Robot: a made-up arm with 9 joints. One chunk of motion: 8 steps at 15 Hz.
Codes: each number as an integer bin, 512 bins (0 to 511) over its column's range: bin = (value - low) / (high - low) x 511, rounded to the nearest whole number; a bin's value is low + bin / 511 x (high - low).
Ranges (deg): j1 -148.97..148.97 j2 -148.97..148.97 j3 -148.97..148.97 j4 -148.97..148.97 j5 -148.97..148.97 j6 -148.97..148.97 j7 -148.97..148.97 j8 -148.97..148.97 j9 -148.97..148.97
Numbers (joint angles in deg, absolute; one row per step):
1: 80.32 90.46 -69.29 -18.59 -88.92 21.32 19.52 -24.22 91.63
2: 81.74 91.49 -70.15 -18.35 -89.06 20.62 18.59 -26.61 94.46
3: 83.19 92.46 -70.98 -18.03 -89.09 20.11 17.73 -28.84 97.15
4: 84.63 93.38 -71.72 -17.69 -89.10 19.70 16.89 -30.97 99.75
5: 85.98 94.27 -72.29 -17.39 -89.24 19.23 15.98 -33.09 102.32
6: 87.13 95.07 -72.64 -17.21 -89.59 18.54 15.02 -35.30 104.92
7: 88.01 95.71 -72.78 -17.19 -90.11 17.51 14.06 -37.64 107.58
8: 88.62 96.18 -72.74 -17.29 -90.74 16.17 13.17 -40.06 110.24
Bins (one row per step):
1: 393 411 137 224 103 292 289 214 413
2: 396 412 135 224 103 291 287 210 418
3: 398 414 134 225 103 290 286 206 422
4: 401 416 132 225 103 289 284 202 427
5: 403 417 132 226 102 288 283 199 431
6: 405 419 131 226 102 287 281 195 435
7: 406 420 131 226 101 286 280 191 440
8: 407 420 131 226 100 283 278 187 445

